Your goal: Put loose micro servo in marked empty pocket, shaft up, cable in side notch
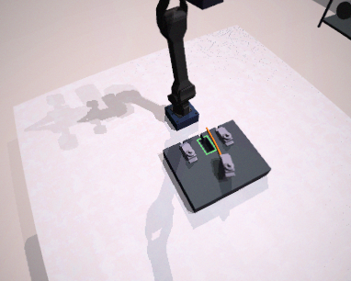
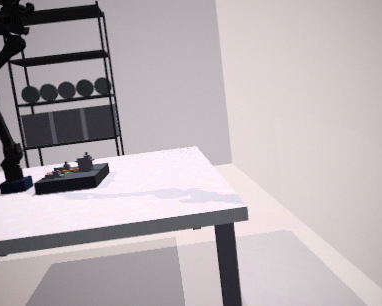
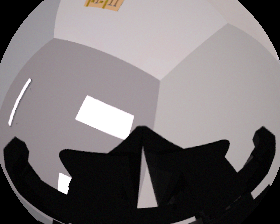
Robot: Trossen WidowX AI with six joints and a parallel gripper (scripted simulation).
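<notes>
Right now my gripper tip is 770 mm above the dark deck, 170 mm short of it and 100 mm to the right of it.
</notes>
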